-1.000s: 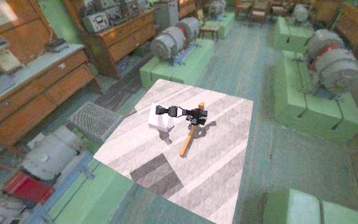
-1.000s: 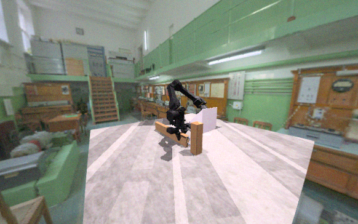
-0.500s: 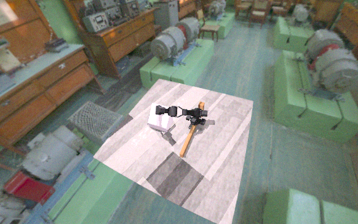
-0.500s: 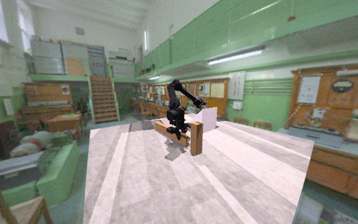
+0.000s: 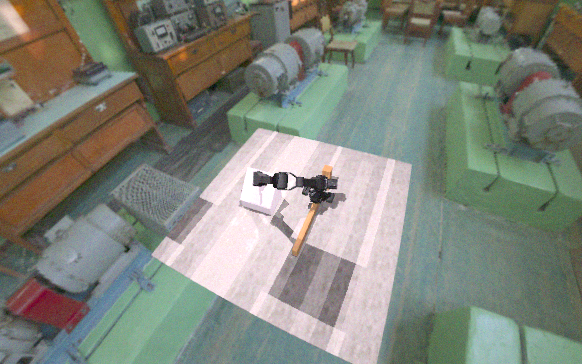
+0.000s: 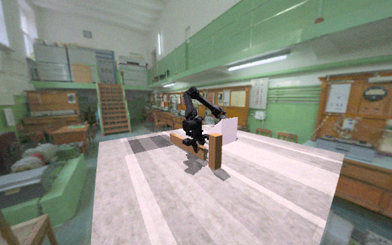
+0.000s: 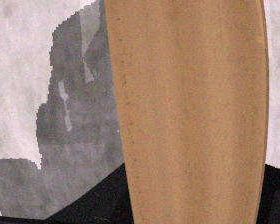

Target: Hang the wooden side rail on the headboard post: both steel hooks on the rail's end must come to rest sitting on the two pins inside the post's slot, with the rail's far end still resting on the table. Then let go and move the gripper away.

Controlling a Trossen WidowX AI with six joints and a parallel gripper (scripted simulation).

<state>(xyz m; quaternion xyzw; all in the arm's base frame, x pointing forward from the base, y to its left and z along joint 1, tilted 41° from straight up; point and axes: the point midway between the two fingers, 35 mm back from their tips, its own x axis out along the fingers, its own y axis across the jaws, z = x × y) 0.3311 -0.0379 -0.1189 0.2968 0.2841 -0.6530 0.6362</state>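
Now: the wooden headboard post 150 mm to the left of my gripper tip, 60 mm above it and 10 mm ahead of it.
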